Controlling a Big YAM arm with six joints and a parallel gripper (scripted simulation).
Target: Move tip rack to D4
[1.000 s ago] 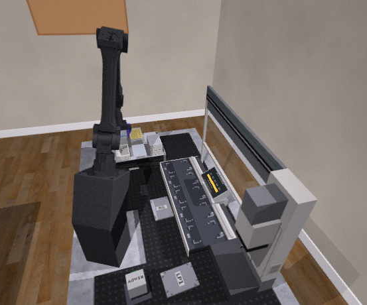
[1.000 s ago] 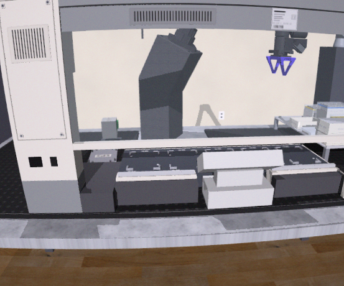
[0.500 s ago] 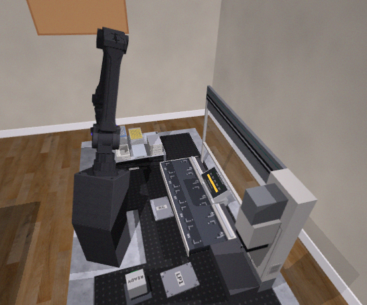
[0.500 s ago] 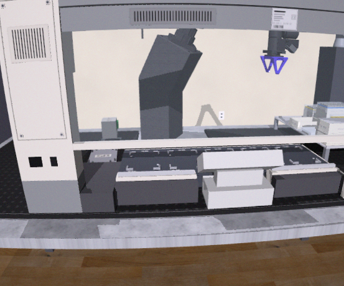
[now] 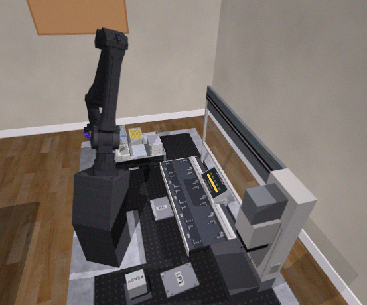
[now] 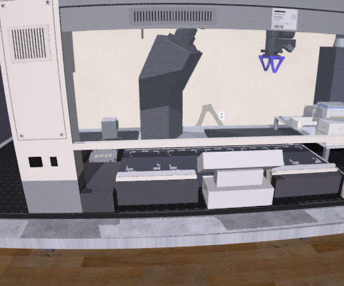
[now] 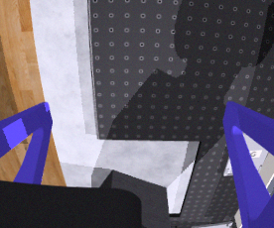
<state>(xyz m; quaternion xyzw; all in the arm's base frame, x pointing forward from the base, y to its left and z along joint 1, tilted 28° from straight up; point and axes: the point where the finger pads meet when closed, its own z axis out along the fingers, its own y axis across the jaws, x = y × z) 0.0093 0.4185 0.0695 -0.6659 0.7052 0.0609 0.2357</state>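
The tip rack is 12 cm ahead of my hand, 27 cm to the left of it and 17 cm below it. From my hand the other things lie so: shelf label 17 cm ahead, 5 cm to the left, 29 cm below; then shelf 17 cm ahead, 21 cm to the left, 24 cm below; then white tray 11 cm ahead, 14 cm to the left, 23 cm below.
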